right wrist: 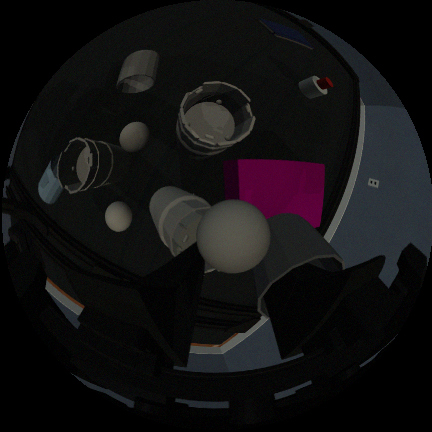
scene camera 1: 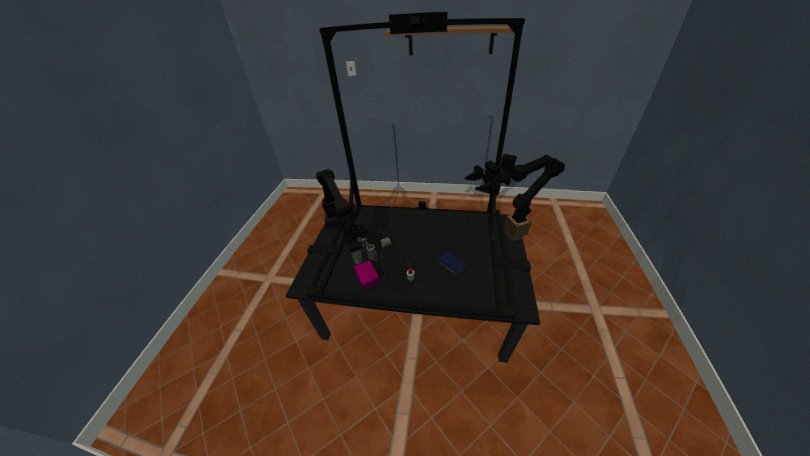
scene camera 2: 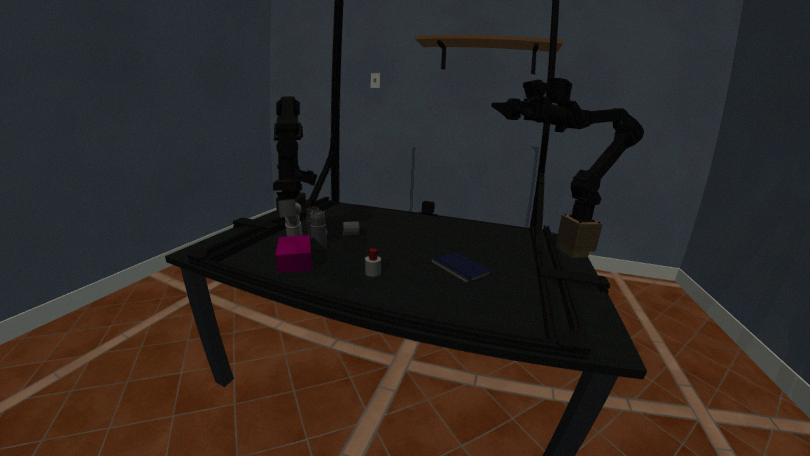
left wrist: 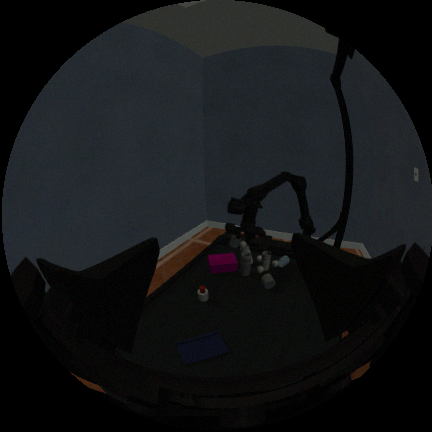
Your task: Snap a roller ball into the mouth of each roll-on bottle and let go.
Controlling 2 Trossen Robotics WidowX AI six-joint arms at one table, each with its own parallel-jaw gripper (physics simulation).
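Where they show: left gripper, fingertip midpoint: [scene camera 1: 469, 183] [scene camera 2: 499, 104] [left wrist: 226, 243]; right gripper, fingertip midpoint: [right wrist: 228, 246] [scene camera 2: 290, 215] [left wrist: 240, 245]; left arm's base, origin of the base link: [scene camera 1: 519, 218] [scene camera 2: 581, 218]; right arm's base, origin of the base link: [scene camera 1: 332, 215].
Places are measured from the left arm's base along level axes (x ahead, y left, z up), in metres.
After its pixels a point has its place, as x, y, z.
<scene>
My right gripper [scene camera 1: 356, 242] {0.911, -0.090, -0.013} [scene camera 2: 288, 209] {0.911, -0.090, -0.013} is shut on a grey roller ball [right wrist: 233, 236] {0.888, -0.102, 0.022} and holds it just above an upright roll-on bottle [right wrist: 175, 219] {0.895, -0.123, -0.017} [scene camera 2: 293, 228] {0.904, -0.093, -0.053}, a little off to one side of the bottle's mouth. Two more open-mouthed bottles [right wrist: 217, 119] {0.827, -0.098, -0.037} [right wrist: 83, 164] {0.857, -0.214, -0.054} stand nearby; one also shows in scene camera 2 [scene camera 2: 318, 224] {0.827, -0.083, -0.039}. Two loose balls [right wrist: 134, 136] {0.832, -0.170, -0.081} [right wrist: 118, 216] {0.914, -0.188, -0.082} lie on the table between them. My left gripper [scene camera 1: 476, 174] {0.351, 0.004, 0.321} [scene camera 2: 505, 109] {0.351, 0.004, 0.321} is open and empty, raised high at the far right of the table.
A magenta box [scene camera 1: 366, 274] {0.889, 0.019, -0.066} [scene camera 2: 294, 253] {0.876, 0.061, -0.066} [right wrist: 282, 187] {0.875, -0.015, -0.066} sits right beside the bottles. A grey cap [scene camera 1: 385, 242] {0.738, -0.173, -0.075} [right wrist: 138, 71] {0.753, -0.180, -0.070} lies on its side behind them. A red-topped white cylinder [scene camera 1: 410, 273] {0.682, 0.089, -0.068} [scene camera 2: 372, 263] {0.681, 0.099, -0.079} and a blue book [scene camera 1: 451, 261] {0.445, 0.065, -0.104} [scene camera 2: 460, 266] {0.449, 0.083, -0.104} lie mid-table.
</scene>
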